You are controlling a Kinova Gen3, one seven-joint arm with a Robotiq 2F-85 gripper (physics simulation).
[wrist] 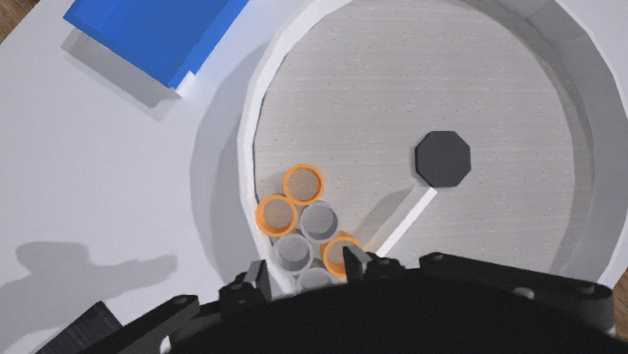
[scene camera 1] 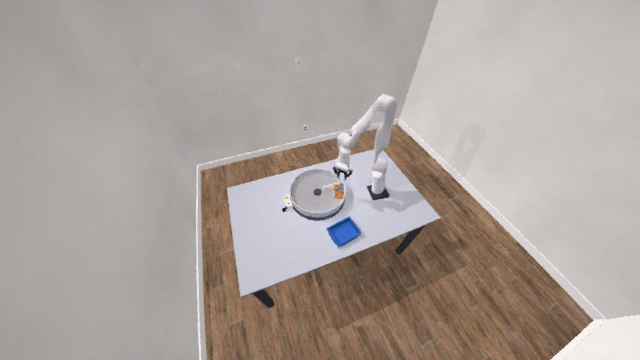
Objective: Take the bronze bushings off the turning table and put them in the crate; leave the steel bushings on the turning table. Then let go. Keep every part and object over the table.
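Frame: origin at the arm's base, x ahead, y left, z up, level; centimetres.
Seen in the pictures: gripper, fingertip midpoint: [wrist: 307, 272] [scene camera 1: 341, 178]; arm's base, link origin: [scene camera 1: 377, 189].
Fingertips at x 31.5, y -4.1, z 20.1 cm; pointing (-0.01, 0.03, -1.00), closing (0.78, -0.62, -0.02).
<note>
Pixels of each thing's top centre, then the offset from my fingertips to it. "spot": a spot on its surface instead.
- turning table, top centre: [wrist: 444, 158] [scene camera 1: 317, 191] dx +15.6, dy -6.3, dz -16.2 cm
- second bronze bushing, top centre: [wrist: 276, 216] dx -0.4, dy +2.8, dz -13.2 cm
- third bronze bushing, top centre: [wrist: 343, 257] dx +1.0, dy -4.4, dz -13.2 cm
- blue crate, top centre: [scene camera 1: 344, 230] dx +9.1, dy +29.5, dz -17.2 cm
- thin white bar, surface spot: [wrist: 407, 222] spot: dx +7.4, dy -6.6, dz -12.7 cm
- dark centre hub, top centre: [wrist: 444, 158] [scene camera 1: 317, 191] dx +15.6, dy -6.3, dz -16.2 cm
- small white box with a yellow spot, surface spot: [scene camera 1: 287, 199] spot: dx +39.1, dy -6.8, dz -16.5 cm
The turning table [scene camera 1: 310, 202] [wrist: 400, 75] is a round grey tray with a raised rim. In the wrist view, a bronze bushing [wrist: 303, 202] stands upright, a second bronze bushing [wrist: 277, 232] is beside the rim, and a third bronze bushing [wrist: 325, 257] is partly hidden by a finger. Among them are a steel bushing [wrist: 336, 225], another steel bushing [wrist: 292, 239] and a third steel bushing [wrist: 315, 272], partly hidden. My gripper [scene camera 1: 342, 175] [wrist: 307, 272] is partly open and empty, above the cluster. The blue crate [scene camera 1: 344, 232] [wrist: 145, 40] shows no bushings in its visible part.
A thin white bar [wrist: 407, 222] runs from the dark centre hub [scene camera 1: 317, 192] [wrist: 443, 159] towards the cluster. A small white box with a yellow spot [scene camera 1: 287, 199] is left of the turning table. The crate is near the table's front edge. The arm's base [scene camera 1: 378, 192] is at the right.
</note>
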